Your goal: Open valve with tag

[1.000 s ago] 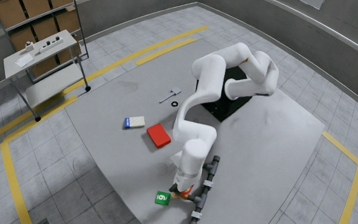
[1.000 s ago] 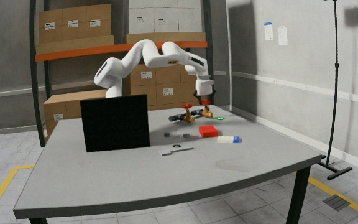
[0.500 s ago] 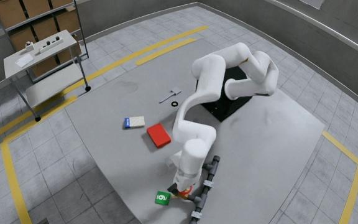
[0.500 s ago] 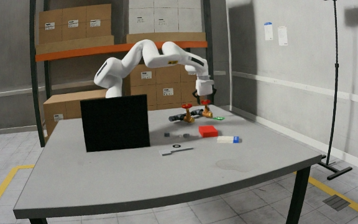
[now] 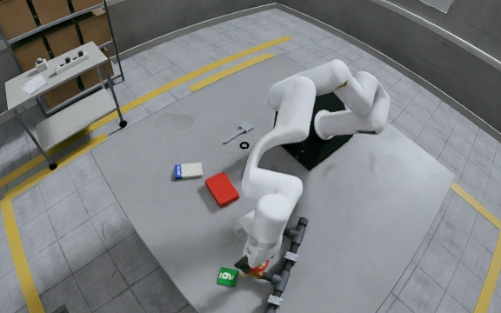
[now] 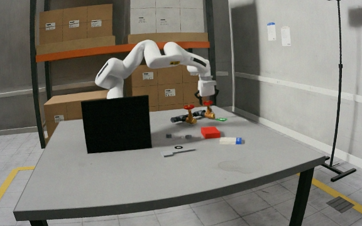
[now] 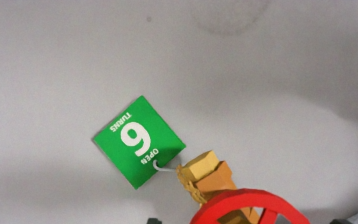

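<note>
My hand is 7 cm short of the green tag, 3 cm to the left of it and 11 cm above it. The rest, counted from my hand: grey nut: 23 cm behind, 32 cm to the right, 11 cm below; white-and-blue box: 5 cm behind, 47 cm to the right, 11 cm below; red block: 11 cm behind, 32 cm to the right, 10 cm below.
</note>
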